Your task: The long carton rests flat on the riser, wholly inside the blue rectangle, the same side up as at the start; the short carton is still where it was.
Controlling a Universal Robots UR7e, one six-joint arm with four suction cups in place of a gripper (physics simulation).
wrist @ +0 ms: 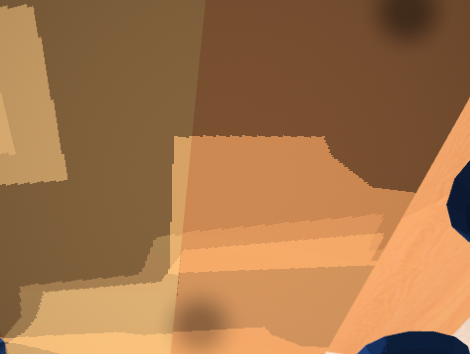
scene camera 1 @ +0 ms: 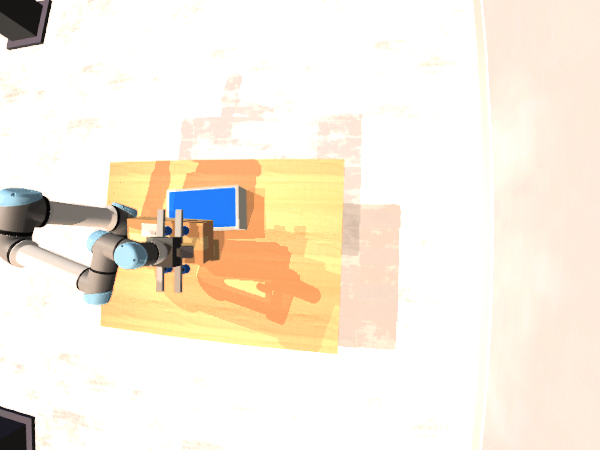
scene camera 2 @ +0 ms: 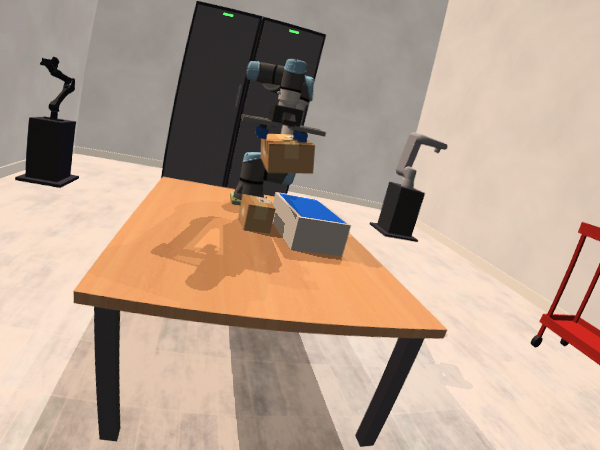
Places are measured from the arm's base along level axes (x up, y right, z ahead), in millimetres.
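Where they show: end effector, tool point: (wrist: pixel 195 265) (scene camera 2: pixel 279 140).
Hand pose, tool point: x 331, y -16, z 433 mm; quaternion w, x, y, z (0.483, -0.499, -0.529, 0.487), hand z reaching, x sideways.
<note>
Things, the pixels of their centre, and the offset from my tool point. Level surfaces: height alone.
- long carton, body centre: (wrist: pixel 116 255) (scene camera 2: pixel 284 151) (scene camera 1: pixel 171 239) dx -41, dy -38, dz -56 mm
- short carton, body centre: (scene camera 2: pixel 255 213) dx -300, dy +18, dz -63 mm
- white-grey riser, body centre: (scene camera 2: pixel 306 221) (scene camera 1: pixel 207 210) dx -290, dy -180, dz -33 mm
- blue rectangle, body centre: (scene camera 2: pixel 309 207) (scene camera 1: pixel 201 208) dx -230, dy -180, dz -33 mm
- wooden table, its level: dx -350 mm
My suction gripper (scene camera 1: pixel 176 250) (scene camera 2: pixel 281 134) is shut on the long carton (scene camera 1: pixel 199 237) (scene camera 2: pixel 290 159) (wrist: pixel 280 175), which hangs roughly level in the air with its label side up. The short carton (scene camera 2: pixel 257 215) stands on the table beside the riser; in scene camera 1 the held carton hides most of it. The white-grey riser (scene camera 1: pixel 242 207) (scene camera 2: pixel 320 237) carries the blue rectangle (scene camera 1: pixel 212 205) (scene camera 2: pixel 312 207) on its top. In scene camera 1 the long carton overlaps the near left part of the riser. The gap below the carton shows in scene camera 2.
The wooden table (scene camera 1: pixel 300 185) (scene camera 2: pixel 250 300) bears the riser and the short carton. Dark cabinets (scene camera 2: pixel 215 90) stand behind the arm. Two pedestals (scene camera 2: pixel 50 150) (scene camera 2: pixel 401 207) with small arms and a red cart (scene camera 2: pixel 565 280) stand away from the table.
</note>
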